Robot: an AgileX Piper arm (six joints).
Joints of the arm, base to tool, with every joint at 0 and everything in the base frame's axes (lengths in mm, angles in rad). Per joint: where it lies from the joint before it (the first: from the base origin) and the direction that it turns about. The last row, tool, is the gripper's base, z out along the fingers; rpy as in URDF.
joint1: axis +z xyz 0 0 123
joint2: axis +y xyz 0 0 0
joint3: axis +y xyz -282.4 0 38.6
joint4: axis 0.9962 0 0.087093 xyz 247.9 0 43.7
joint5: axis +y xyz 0 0 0
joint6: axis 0.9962 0 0.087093 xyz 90.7 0 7.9
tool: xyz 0 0 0 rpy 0 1.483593 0
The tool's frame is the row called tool.
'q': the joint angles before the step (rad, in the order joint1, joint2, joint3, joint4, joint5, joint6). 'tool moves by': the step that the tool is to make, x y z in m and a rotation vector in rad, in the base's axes. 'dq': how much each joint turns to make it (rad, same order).
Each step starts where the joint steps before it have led.
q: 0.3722 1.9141 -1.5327 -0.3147 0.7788 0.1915
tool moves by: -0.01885 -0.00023 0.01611 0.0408 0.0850 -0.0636
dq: 0.0104 -0.0538 0.0000 0.0700 0.1278 0.0248
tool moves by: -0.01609 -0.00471 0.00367 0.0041 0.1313 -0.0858
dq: 0.0000 -0.0232 0.0000 0.0456 0.1557 0.0459
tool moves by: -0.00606 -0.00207 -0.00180 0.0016 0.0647 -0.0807
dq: 0.0000 0.0000 0.0000 0.0115 0.0724 0.0679
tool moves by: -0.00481 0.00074 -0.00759 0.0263 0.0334 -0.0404
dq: 0.0000 -0.0028 0.0309 0.0304 -0.0015 0.0349
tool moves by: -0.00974 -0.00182 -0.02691 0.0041 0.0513 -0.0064
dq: 0.0000 0.0000 0.1054 0.0197 -0.0587 0.0091
